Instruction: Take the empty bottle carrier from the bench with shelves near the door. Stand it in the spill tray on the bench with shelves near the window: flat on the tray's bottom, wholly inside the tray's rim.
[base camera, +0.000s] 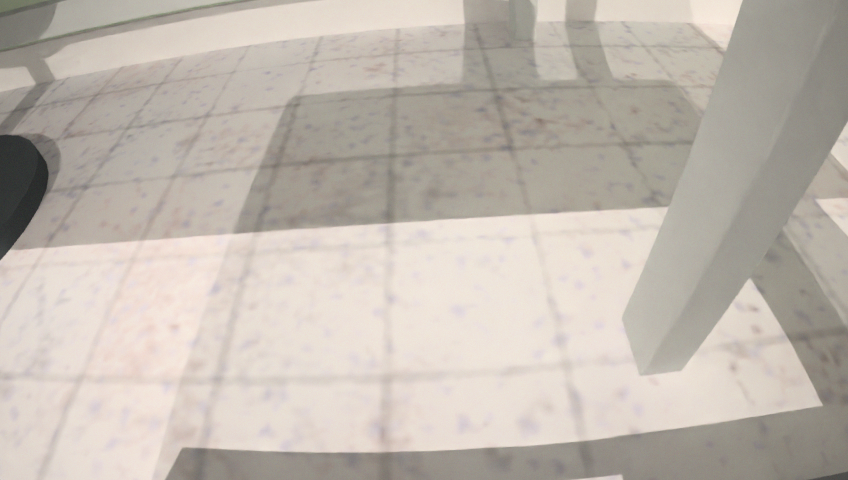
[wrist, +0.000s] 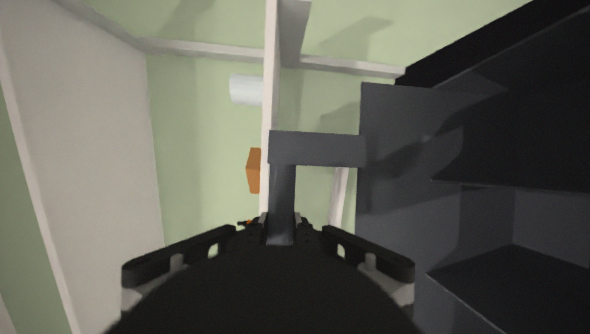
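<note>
The dark grey bottle carrier fills the right of the wrist view, with its open compartments facing the camera. Its handle runs left from the body and bends down into my gripper. My gripper is shut on the handle at the bottom centre of the wrist view. The carrier appears turned sideways in that view; its tilt in the room cannot be told. The spill tray does not show in either view. The gripper and carrier do not show in the base camera view.
In the wrist view, a pale board stands beside the handle, with a white cylinder and an orange block on its left. In the base view, a thick pale leg stands at right and a dark rounded object at left.
</note>
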